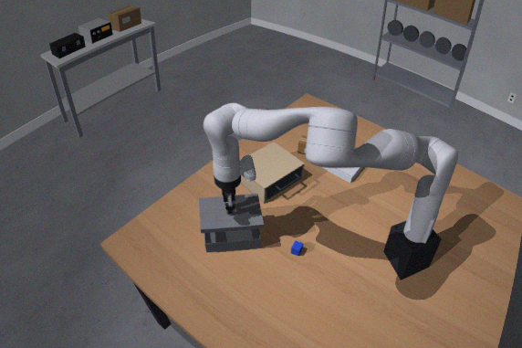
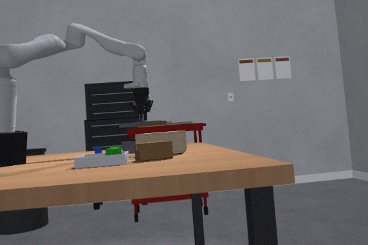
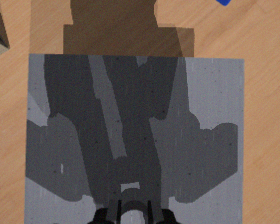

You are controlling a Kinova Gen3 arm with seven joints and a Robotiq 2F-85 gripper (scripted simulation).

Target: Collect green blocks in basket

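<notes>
Right now my hand is 13 cm above the metal box. From my hand the other things lie so: grey lid: 3 cm below; then drawer: 29 cm to the right, 12 cm below, 6 cm ahead; then light wooden cabinet: 30 cm to the right, 12 cm below, 8 cm ahead.
</notes>
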